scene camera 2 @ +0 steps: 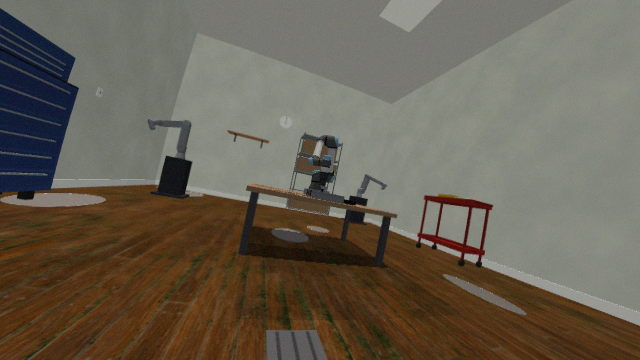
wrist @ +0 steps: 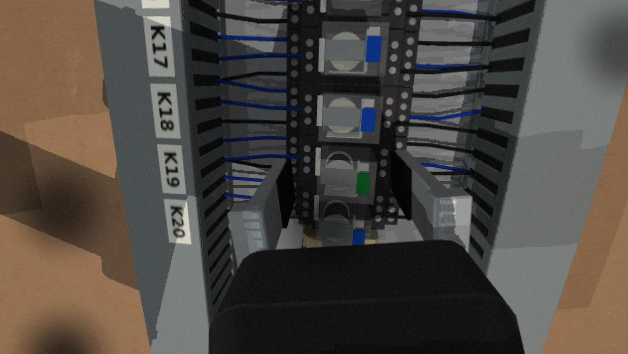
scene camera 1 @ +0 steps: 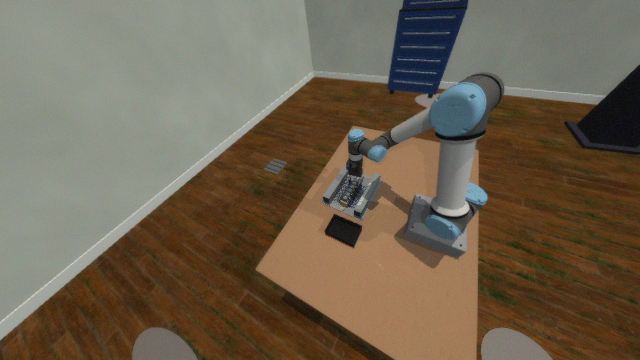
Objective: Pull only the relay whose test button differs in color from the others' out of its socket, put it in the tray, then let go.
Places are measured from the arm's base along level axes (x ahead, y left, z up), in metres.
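Pixels of known places: gripper, fingertip midpoint: (wrist: 341, 175) (scene camera 1: 354, 183); arm's base, origin of the base link: (scene camera 2: 315, 189).
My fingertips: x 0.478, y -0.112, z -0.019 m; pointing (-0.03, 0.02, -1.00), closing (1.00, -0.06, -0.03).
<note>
For each thing: its top centre in the pictures, then the offset to it from my fingertips. "spot": a spot on its surface instead. Level surfaces: height alone.
- relay with the green test button, middle of its top: (wrist: 346, 183) dx +0.002, dy +0.000, dz +0.015 m
- K18, middle of its top: (wrist: 350, 119) dx +0.007, dy +0.029, dz +0.015 m
- K20, middle of its top: (wrist: 342, 239) dx -0.003, dy -0.029, dz +0.015 m
- black tray, surface spot: (scene camera 1: 343, 231) spot: dx -0.019, dy +0.290, dz -0.051 m
- wooden table, its level: dz -0.055 m
The relay with the green test button (wrist: 340, 176) sits in its socket beside the K19 label. The neighbouring relays in the wrist view, K17 (wrist: 345, 50), K18 (wrist: 342, 116) and K20 (wrist: 336, 231), have blue buttons. My gripper (wrist: 341, 175) (scene camera 1: 355, 179) is open, with nothing held. In the wrist view its fingers stand to the left and right of the relay row, around the level of the green-button relay and K20. Their height gap to the relays is hard to judge. The black tray (scene camera 1: 343, 231) lies on the table in front of the relay panel and looks empty.
Grey slotted wire ducts (wrist: 560, 150) (scene camera 1: 369, 194) rise along both sides of the relay row, with blue and black wires running to the sockets. The wooden table (scene camera 1: 400, 295) carries the robot's base (scene camera 1: 435, 235) to the right of the panel. A blue cabinet (scene camera 1: 425, 50) stands behind.
</note>
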